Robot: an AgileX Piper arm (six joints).
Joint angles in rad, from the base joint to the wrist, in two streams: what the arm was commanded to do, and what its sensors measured. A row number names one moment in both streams.
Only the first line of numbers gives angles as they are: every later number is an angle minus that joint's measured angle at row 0.
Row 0, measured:
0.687, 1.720, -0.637, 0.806, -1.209, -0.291
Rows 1 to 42, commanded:
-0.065, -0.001, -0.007, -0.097, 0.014, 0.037
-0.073, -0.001, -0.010, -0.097, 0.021, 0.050
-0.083, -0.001, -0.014, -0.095, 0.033, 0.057
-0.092, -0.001, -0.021, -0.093, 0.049, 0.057
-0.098, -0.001, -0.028, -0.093, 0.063, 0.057
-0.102, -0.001, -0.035, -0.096, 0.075, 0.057
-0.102, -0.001, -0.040, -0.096, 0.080, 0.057
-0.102, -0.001, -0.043, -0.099, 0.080, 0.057
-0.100, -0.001, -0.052, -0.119, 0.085, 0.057
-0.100, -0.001, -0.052, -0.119, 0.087, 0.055
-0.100, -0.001, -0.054, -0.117, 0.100, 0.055
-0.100, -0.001, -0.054, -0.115, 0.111, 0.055
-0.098, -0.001, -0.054, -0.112, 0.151, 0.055
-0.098, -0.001, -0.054, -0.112, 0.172, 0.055
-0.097, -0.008, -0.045, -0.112, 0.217, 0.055
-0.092, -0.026, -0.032, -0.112, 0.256, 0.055
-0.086, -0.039, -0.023, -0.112, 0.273, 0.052
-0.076, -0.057, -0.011, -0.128, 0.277, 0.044
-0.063, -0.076, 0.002, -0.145, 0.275, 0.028
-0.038, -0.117, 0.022, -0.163, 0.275, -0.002
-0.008, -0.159, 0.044, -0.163, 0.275, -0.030
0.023, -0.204, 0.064, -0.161, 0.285, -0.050
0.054, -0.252, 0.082, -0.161, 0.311, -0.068
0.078, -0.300, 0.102, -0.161, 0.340, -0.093
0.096, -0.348, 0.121, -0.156, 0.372, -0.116
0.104, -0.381, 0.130, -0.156, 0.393, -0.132
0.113, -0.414, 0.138, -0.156, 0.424, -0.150
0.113, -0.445, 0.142, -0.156, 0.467, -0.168
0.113, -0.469, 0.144, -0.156, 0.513, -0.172
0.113, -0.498, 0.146, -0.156, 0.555, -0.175
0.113, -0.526, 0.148, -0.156, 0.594, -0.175
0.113, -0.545, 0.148, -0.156, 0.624, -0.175
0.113, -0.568, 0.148, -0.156, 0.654, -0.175
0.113, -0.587, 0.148, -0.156, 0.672, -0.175
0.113, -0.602, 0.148, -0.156, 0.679, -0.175
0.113, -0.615, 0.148, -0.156, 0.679, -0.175
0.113, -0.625, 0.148, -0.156, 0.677, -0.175
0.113, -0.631, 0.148, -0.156, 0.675, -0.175
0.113, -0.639, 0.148, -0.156, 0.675, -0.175
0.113, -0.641, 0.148, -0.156, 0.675, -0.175
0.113, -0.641, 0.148, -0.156, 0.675, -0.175
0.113, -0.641, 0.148, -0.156, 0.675, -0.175
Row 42, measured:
0.110, -0.628, 0.144, -0.151, 0.668, -0.169
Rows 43 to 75, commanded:
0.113, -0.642, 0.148, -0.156, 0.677, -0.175
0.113, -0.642, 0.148, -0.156, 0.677, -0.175
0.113, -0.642, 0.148, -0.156, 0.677, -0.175
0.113, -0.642, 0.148, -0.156, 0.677, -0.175
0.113, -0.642, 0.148, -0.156, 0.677, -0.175
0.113, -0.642, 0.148, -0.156, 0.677, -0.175
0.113, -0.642, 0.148, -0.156, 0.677, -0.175
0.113, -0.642, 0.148, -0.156, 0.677, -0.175
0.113, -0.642, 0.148, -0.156, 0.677, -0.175
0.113, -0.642, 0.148, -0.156, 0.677, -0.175
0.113, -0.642, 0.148, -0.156, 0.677, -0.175
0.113, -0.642, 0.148, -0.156, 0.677, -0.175
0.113, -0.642, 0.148, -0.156, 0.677, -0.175
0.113, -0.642, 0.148, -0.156, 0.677, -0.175
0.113, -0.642, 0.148, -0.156, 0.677, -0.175
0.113, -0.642, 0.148, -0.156, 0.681, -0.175
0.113, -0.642, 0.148, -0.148, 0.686, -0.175
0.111, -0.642, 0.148, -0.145, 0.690, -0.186
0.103, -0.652, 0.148, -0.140, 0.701, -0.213
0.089, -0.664, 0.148, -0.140, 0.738, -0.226
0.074, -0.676, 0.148, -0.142, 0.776, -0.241
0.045, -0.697, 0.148, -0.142, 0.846, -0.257
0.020, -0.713, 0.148, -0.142, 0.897, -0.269
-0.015, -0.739, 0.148, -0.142, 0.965, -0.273
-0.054, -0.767, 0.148, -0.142, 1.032, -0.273
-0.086, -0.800, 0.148, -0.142, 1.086, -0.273
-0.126, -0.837, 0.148, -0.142, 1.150, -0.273
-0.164, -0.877, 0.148, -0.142, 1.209, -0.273
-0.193, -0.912, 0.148, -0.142, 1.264, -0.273
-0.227, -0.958, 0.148, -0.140, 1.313, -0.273
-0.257, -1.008, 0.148, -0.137, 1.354, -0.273
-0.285, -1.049, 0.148, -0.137, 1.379, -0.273
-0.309, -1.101, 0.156, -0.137, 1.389, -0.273
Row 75, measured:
-0.216, -0.937, 0.149, -0.137, 1.256, -0.261
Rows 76 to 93, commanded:
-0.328, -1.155, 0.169, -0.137, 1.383, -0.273
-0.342, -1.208, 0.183, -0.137, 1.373, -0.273
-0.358, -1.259, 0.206, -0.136, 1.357, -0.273
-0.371, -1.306, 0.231, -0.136, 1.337, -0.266
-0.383, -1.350, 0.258, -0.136, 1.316, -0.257
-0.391, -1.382, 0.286, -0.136, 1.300, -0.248
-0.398, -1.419, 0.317, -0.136, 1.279, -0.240
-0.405, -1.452, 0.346, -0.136, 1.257, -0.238
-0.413, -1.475, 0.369, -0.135, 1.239, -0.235
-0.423, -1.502, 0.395, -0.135, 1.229, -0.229
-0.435, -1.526, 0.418, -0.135, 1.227, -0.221
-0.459, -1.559, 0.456, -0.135, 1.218, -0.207
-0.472, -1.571, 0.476, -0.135, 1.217, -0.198
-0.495, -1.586, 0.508, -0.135, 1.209, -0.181
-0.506, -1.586, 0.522, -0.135, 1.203, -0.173
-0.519, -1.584, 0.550, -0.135, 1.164, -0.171
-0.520, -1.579, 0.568, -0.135, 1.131, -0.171
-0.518, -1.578, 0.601, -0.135, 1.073, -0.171
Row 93, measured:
-0.506, -1.579, 0.532, -0.135, 1.199, -0.179
